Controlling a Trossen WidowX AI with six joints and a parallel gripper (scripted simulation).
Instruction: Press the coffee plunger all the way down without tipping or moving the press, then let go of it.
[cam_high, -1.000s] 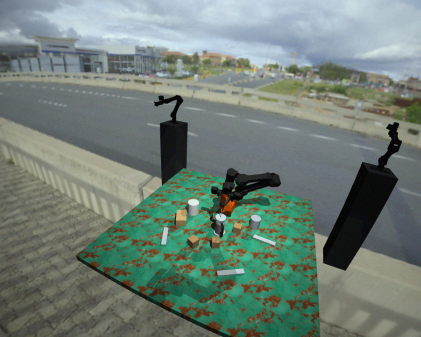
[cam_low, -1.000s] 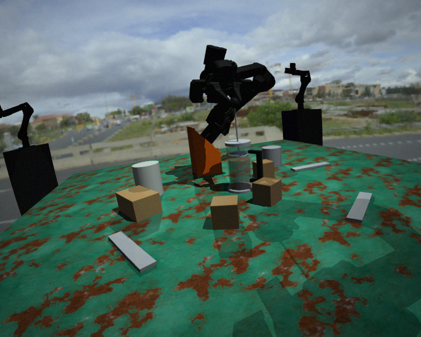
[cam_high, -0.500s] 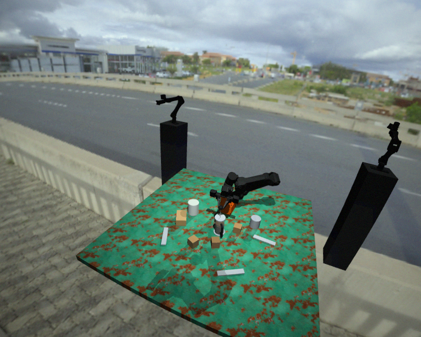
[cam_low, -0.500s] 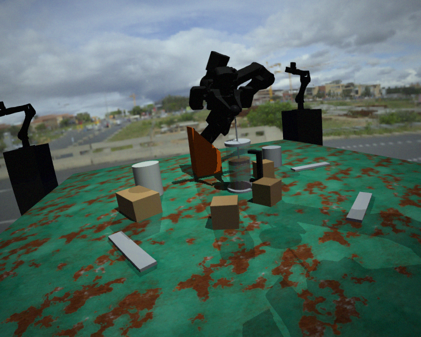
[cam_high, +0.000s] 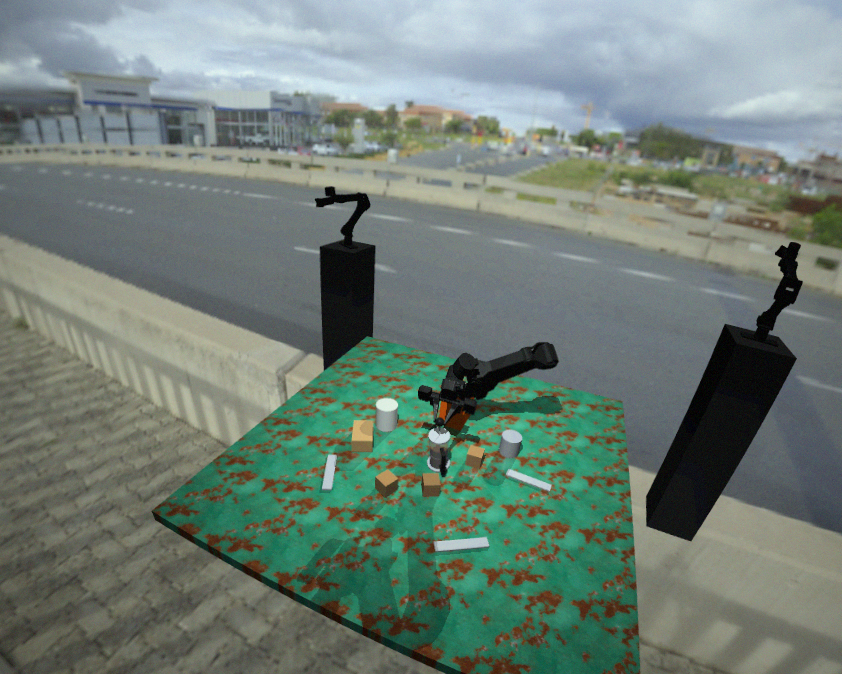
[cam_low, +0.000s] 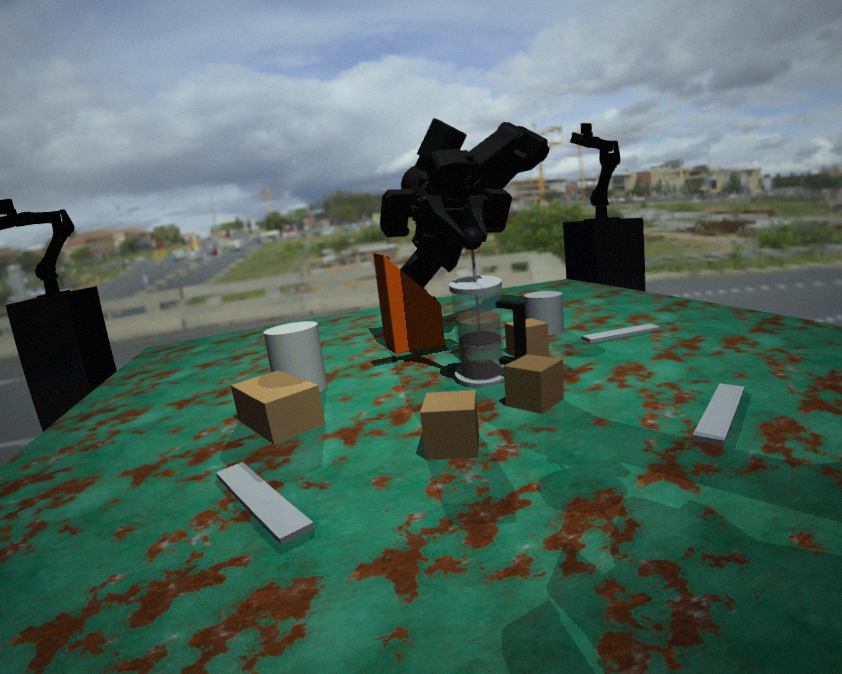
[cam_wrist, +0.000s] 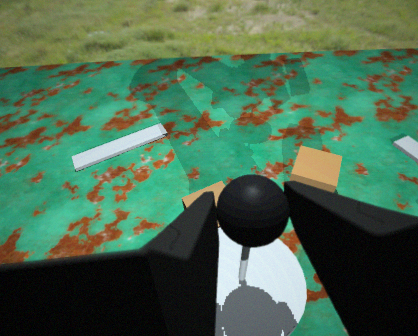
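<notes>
My gripper tip is 10 mm past the coffee press, 10 mm to the right of it and 100 mm above it.
</notes>
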